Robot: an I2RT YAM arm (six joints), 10 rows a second.
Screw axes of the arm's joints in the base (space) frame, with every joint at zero. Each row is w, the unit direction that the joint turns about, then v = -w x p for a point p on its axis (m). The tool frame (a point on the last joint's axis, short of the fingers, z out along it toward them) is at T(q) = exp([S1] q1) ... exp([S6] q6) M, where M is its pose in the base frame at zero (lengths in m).
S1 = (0, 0, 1, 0.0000, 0.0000, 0.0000)
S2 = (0, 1, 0, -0.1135, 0.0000, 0.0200)
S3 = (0, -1, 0, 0.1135, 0.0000, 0.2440)
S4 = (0, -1, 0, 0.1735, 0.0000, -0.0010)
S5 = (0, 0, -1, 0.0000, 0.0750, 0.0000)
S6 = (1, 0, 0, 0.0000, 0.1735, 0.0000)
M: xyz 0.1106 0.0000 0.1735 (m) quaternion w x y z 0.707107 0 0.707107 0
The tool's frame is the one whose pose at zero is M.
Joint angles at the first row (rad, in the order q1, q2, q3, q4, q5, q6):
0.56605 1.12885 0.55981 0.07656 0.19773 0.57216
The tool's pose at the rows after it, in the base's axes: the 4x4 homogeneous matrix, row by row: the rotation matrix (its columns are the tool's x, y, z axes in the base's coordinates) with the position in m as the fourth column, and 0 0 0 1 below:
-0.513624 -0.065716 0.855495 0.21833; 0.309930 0.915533 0.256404 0.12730; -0.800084 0.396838 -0.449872 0.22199; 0 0 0 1
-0.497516 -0.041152 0.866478 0.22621; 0.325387 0.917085 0.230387 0.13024; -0.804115 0.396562 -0.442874 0.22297; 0 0 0 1
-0.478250 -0.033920 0.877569 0.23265; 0.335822 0.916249 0.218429 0.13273; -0.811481 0.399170 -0.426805 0.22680; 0 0 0 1
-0.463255 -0.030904 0.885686 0.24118; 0.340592 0.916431 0.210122 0.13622; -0.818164 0.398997 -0.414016 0.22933; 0 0 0 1
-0.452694 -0.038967 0.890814 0.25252; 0.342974 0.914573 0.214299 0.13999; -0.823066 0.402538 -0.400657 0.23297; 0 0 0 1
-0.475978 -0.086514 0.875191 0.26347; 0.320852 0.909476 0.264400 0.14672; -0.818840 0.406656 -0.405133 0.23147; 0 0 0 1
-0.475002 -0.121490 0.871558 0.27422; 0.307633 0.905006 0.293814 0.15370; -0.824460 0.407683 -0.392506 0.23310; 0 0 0 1
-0.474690 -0.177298 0.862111 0.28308; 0.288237 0.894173 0.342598 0.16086; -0.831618 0.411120 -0.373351 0.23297; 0 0 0 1
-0.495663 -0.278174 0.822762 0.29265; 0.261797 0.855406 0.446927 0.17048; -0.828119 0.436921 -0.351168 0.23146; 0 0 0 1
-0.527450 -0.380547 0.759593 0.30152; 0.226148 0.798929 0.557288 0.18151; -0.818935 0.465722 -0.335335 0.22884; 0 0 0 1
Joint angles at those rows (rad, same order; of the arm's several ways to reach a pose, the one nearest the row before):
0.56147 1.17787 0.59358 0.10264 0.24077 0.58444
0.55836 1.21628 0.61816 0.12111 0.26682 0.59359
0.55528 1.24090 0.64267 0.13796 0.28070 0.59364
0.55070 1.27769 0.67176 0.15938 0.28839 0.58908
0.54001 1.32218 0.71156 0.18089 0.27776 0.57988
0.53381 1.37741 0.74693 0.20243 0.21945 0.55994
0.53229 1.42647 0.78683 0.22842 0.19031 0.54153
0.53231 1.47098 0.81446 0.26976 0.14283 0.51704
0.53074 1.52451 0.84514 0.32037 0.03102 0.49713
0.53230 1.58124 0.88196 0.35572 -0.09482 0.48322

